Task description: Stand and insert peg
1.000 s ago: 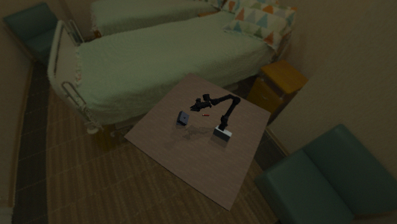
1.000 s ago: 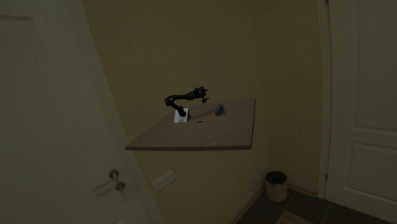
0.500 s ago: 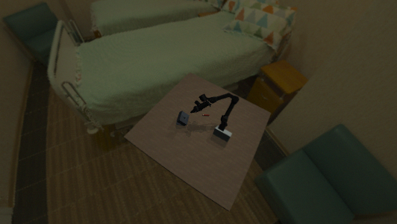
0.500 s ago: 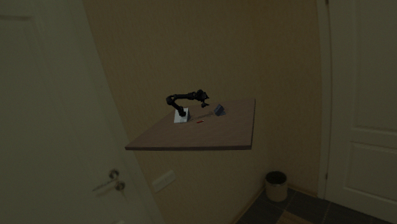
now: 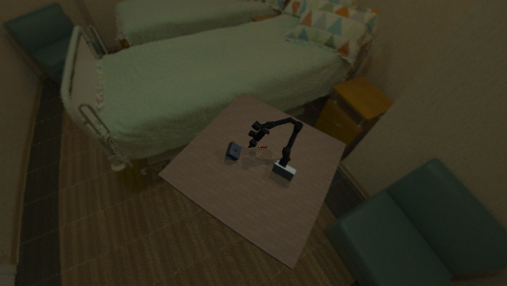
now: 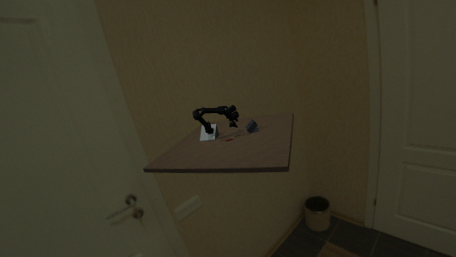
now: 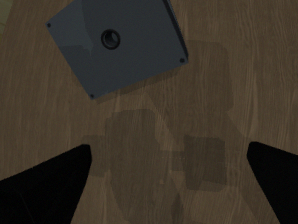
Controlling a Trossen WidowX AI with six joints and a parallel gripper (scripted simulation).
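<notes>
The red peg lies 60 mm behind my gripper tip, 110 mm to the right of it and 110 mm below it. The rest, counted from my gripper tip: dark blue sloped panel (110 mm ahead, 90 mm to the left, 70 mm below).
</notes>
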